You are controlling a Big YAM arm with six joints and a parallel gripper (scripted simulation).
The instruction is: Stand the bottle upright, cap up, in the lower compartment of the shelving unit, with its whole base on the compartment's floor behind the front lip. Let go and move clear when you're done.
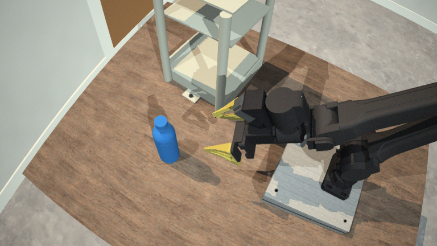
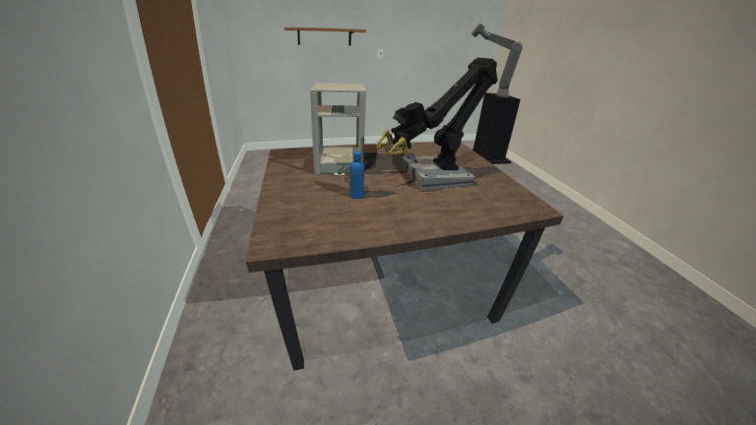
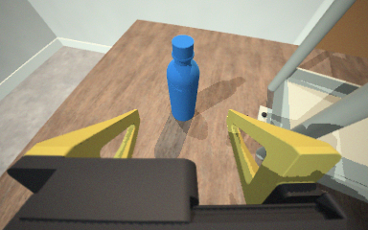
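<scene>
My gripper is now 11 cm short of the blue bottle, 4 cm to the right of it and 6 cm above it.
</scene>
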